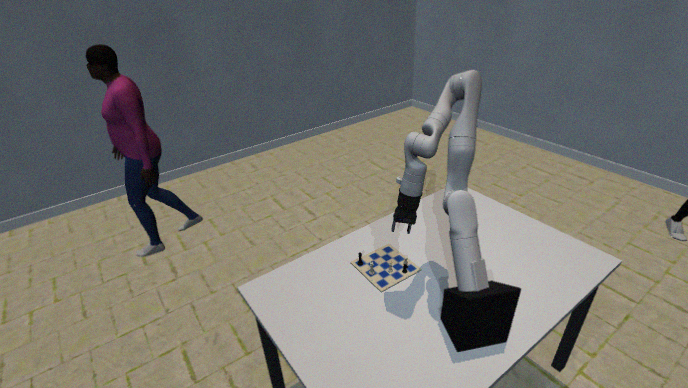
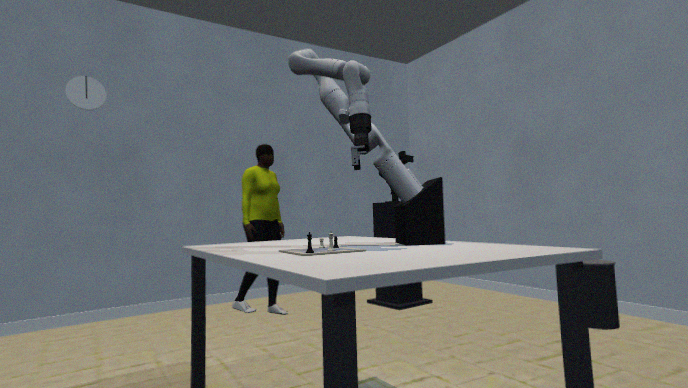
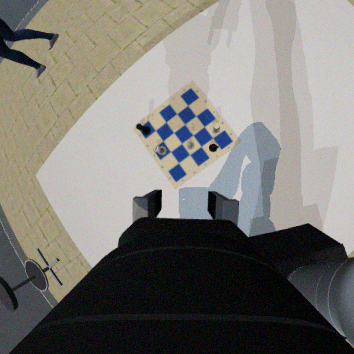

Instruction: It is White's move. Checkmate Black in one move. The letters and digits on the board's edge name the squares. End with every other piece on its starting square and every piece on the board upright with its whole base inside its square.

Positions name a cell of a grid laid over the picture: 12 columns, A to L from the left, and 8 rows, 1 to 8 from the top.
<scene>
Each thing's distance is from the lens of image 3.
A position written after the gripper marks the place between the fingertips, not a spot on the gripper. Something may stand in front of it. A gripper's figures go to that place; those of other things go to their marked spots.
gripper (image 3: G5): 18 cm
blue-and-cream chessboard (image 3: G3): 47 cm
</scene>
